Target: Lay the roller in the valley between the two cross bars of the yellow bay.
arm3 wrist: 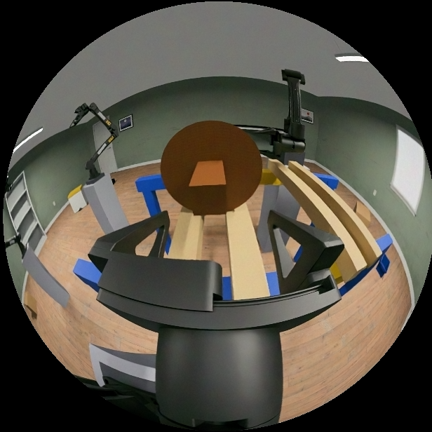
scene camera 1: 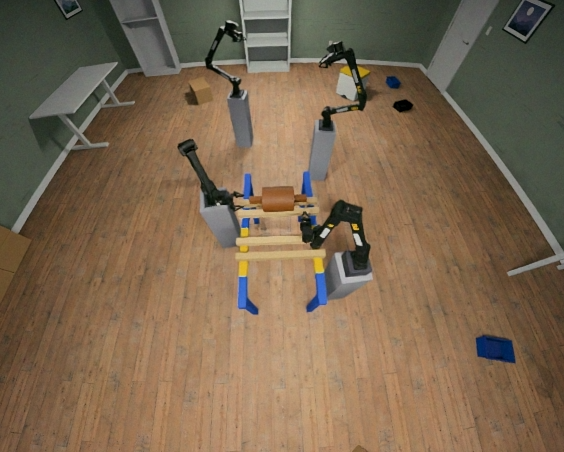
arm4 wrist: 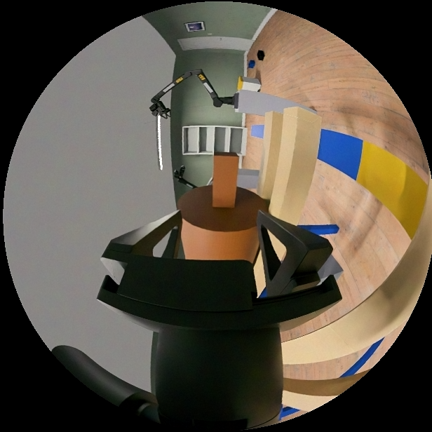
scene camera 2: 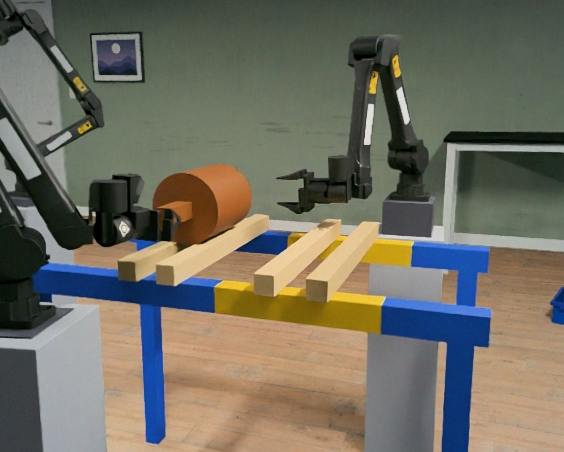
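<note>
The orange-brown roller lies on two wooden cross bars over the blue part of the frame. The yellow bay carries two cross bars, the inner bar and the outer bar, with a gap between them. Arm3's gripper is open, facing a roller end with its square stub. Arm4's gripper is open beside the roller. In scene camera 2, the left arm's gripper is by the near stub; the right arm's gripper is open.
Two arms on grey pedestals stand behind the frame, raised. Grey pedestals flank the frame. A white bin with yellow lid, a cardboard box and a blue tray are on the floor.
</note>
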